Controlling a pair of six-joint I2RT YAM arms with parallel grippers.
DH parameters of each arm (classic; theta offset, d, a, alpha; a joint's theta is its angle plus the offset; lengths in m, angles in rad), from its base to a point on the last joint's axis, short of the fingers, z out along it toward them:
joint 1: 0 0.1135 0.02 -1.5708
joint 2: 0 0 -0.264 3.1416
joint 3: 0.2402 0 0.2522 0
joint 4: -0.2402 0 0.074 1.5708
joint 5: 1.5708 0 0 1.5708
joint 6: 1.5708 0.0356 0 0
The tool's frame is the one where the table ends.
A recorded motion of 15 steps. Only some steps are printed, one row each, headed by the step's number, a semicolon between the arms.
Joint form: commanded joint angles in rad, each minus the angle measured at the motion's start. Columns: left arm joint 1, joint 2, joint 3, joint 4, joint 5, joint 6; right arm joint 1, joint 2, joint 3, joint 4, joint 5, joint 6.
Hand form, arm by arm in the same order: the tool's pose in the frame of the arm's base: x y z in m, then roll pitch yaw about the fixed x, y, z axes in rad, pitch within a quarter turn. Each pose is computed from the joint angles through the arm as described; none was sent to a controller.
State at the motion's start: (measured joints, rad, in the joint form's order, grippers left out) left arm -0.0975 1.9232 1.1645 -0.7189 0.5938 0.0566; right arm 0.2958 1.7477 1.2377 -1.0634 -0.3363 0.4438
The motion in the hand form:
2: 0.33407 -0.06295 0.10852 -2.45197 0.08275 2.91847; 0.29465 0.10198 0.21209 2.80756 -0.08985 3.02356
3: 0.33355 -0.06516 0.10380 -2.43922 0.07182 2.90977; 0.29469 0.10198 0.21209 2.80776 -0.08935 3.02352
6: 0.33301 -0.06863 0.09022 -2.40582 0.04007 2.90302; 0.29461 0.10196 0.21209 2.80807 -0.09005 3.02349
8: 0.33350 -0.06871 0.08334 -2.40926 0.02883 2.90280; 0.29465 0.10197 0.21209 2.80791 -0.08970 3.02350
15: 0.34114 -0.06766 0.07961 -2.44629 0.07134 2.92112; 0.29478 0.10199 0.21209 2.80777 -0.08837 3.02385
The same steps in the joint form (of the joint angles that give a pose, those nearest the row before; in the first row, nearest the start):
2: -0.0217 0.0843 0.0008 -0.0130 0.0999 0.0782; -0.0008 -0.0275 0.0221 0.0103 -0.0046 -0.0057
3: -0.0275 0.0999 0.0008 -0.0130 0.1114 0.0835; -0.0008 -0.0275 0.0221 0.0107 -0.0042 -0.0057
6: -0.0355 0.1446 0.0008 -0.0050 0.1411 0.0858; -0.0008 -0.0275 0.0221 0.0099 -0.0042 -0.0057
8: -0.0359 0.1656 0.0008 0.0057 0.1366 0.0851; -0.0008 -0.0275 0.0221 0.0103 -0.0042 -0.0057
15: -0.0324 0.1758 0.0038 0.0744 0.1045 0.0614; -0.0008 -0.0275 0.0221 0.0114 -0.0038 -0.0061

